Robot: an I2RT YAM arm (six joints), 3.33 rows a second.
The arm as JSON. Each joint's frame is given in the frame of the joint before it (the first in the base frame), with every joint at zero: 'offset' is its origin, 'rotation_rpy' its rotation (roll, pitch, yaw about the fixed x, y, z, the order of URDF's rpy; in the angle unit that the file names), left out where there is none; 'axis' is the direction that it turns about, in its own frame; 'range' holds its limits. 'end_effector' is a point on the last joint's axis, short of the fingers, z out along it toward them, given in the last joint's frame.
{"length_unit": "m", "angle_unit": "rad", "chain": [
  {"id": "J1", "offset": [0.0, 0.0, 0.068], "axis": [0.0, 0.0, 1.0], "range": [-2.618, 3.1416]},
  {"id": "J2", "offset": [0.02, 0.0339, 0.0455], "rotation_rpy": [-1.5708, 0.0, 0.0], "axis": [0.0, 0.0, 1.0], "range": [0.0, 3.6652]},
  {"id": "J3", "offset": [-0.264, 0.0, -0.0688], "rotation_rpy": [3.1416, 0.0, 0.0], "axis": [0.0, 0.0, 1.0], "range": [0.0, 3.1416]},
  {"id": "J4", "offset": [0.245, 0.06, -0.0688], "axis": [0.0, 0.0, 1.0], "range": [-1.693, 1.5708]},
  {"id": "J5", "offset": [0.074, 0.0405, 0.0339], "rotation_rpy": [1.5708, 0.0, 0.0], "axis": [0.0, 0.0, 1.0], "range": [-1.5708, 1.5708]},
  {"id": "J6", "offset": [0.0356, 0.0, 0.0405], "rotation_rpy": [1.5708, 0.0, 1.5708], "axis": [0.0, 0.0, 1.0], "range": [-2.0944, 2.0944]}
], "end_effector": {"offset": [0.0, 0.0, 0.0], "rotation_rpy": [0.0, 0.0, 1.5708]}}
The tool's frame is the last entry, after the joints.
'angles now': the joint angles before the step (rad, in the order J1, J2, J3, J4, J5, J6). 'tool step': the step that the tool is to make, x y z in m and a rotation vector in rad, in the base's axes. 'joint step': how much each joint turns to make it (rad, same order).
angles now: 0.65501 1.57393 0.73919 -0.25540 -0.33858 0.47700
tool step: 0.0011 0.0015 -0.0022 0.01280 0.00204 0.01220
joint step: -0.00003 0.01220 -0.00004 0.01642 -0.01577 -0.00589
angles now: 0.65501 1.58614 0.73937 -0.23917 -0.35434 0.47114
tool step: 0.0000 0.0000 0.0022 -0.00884 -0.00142 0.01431
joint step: 0.00005 -0.00330 0.00968 -0.02326 0.00040 -0.01736
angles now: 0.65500 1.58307 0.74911 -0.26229 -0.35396 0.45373
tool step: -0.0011 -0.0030 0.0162 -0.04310 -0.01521 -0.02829
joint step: 0.00010 -0.04763 0.03378 -0.09366 0.05158 0.00604
